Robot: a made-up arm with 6 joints. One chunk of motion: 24 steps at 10 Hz.
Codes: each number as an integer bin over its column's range. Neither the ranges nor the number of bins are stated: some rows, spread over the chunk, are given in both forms.
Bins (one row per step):
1: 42 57 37 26 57 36
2: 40 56 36 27 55 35
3: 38 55 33 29 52 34
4: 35 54 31 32 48 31
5: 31 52 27 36 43 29
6: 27 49 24 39 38 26
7: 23 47 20 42 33 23
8: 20 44 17 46 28 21
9: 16 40 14 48 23 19
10: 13 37 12 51 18 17
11: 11 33 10 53 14 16
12: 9 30 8 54 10 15
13: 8 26 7 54 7 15
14: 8 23 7 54 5 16
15: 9 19 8 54 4 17
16: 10 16 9 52 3 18
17: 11 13 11 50 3 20
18: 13 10 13 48 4 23
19: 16 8 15 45 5 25
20: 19 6 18 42 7 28
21: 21 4 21 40 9 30
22: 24 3 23 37 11 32
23: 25 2 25 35 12 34
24: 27 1 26 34 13 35
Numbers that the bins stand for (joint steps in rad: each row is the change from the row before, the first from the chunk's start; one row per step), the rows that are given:
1: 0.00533 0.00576 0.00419 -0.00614 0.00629 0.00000
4: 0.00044 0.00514 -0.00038 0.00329 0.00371 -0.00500
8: -0.01003 0.00308 -0.01105 0.02529 -0.00200 -0.01500
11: -0.01632 0.00081 -0.01638 0.03629 -0.00600 -0.02000
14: -0.01841 -0.00125 -0.01867 0.03786 -0.00857 -0.02000
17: -0.01632 -0.00332 -0.01562 0.03157 -0.00914 -0.01600
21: -0.00933 -0.00517 -0.00800 0.01586 -0.00743 -0.00600
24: -0.00514 -0.00579 -0.00419 0.00643 -0.00629 -0.00100
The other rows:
2: 0.00394 0.00556 0.00343 -0.00457 0.00571 -0.00100
3: 0.00254 0.00535 0.00114 -0.00143 0.00486 -0.00200
5: -0.00235 0.00473 -0.00343 0.00957 0.00229 -0.00700
6: -0.00514 0.00411 -0.00571 0.01429 0.00086 -0.01000
7: -0.00794 0.00370 -0.00876 0.01900 -0.00057 -0.01300
9: -0.01283 0.00225 -0.01333 0.02843 -0.00343 -0.01700
10: -0.01492 0.00163 -0.01486 0.03314 -0.00486 -0.01900
12: -0.01771 0.00019 -0.01790 0.03786 -0.00714 -0.02100
13: -0.01841 -0.00063 -0.01867 0.03786 -0.00800 -0.02100
15: -0.01771 -0.00208 -0.01790 0.03786 -0.00886 -0.01900
16: -0.01702 -0.00270 -0.01714 0.03471 -0.00914 -0.01800
18: -0.01492 -0.00394 -0.01410 0.02843 -0.00886 -0.01300
19: -0.01283 -0.00435 -0.01257 0.02371 -0.00857 -0.01100
20: -0.01073 -0.00476 -0.01029 0.01900 -0.00800 -0.00800
22: -0.00724 -0.00538 -0.00648 0.01114 -0.00686 -0.00400
23: -0.00654 -0.00559 -0.00495 0.00800 -0.00657 -0.00200

